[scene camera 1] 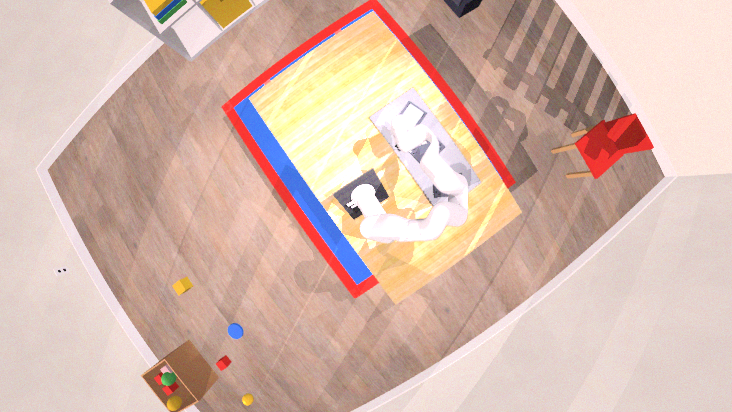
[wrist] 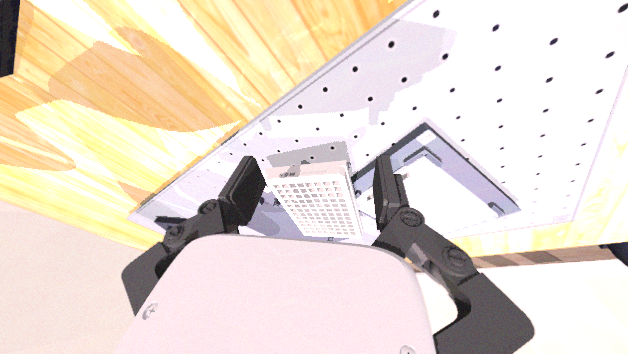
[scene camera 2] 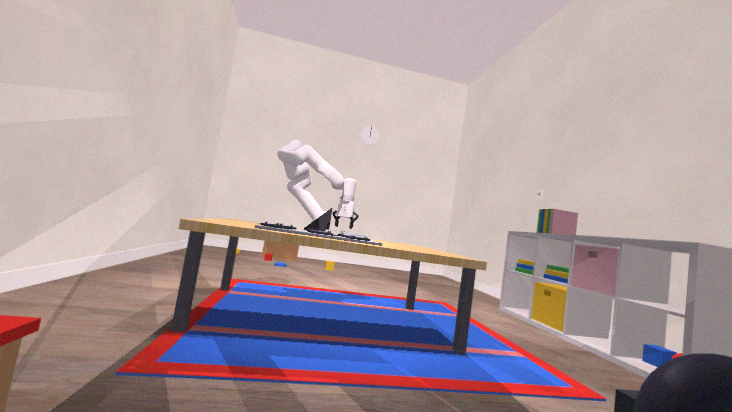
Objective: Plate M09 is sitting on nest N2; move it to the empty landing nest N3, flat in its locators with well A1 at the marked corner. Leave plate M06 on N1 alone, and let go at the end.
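My gripper [scene camera 1: 398, 147] [scene camera 2: 344, 225] [wrist: 314, 169] is open, its fingers wide apart above the board. Plate M09 [wrist: 320, 205], white with a grid of wells, shows between and beyond the fingers in the wrist view, with a gap on each side. It is at nest N2 [scene camera 1: 435, 147] [wrist: 275, 222]; whether it lies flat there is not clear. Plate M06 [wrist: 440, 195] [scene camera 1: 412, 112] lies in nest N1 [wrist: 462, 167], right of the gripper in the wrist view. Landing nest N3 [scene camera 1: 438, 191] [wrist: 170, 220] is partly hidden by the arm and finger.
The nests stand in a row on a pale perforated board [scene camera 1: 468, 176] [wrist: 525, 100] on the wooden table [scene camera 1: 327, 76] [scene camera 2: 430, 254]. The arm's base stands on a dark plate [scene camera 1: 377, 180] beside the board. The forearm [scene camera 1: 443, 171] passes over the N2 and N3 end.
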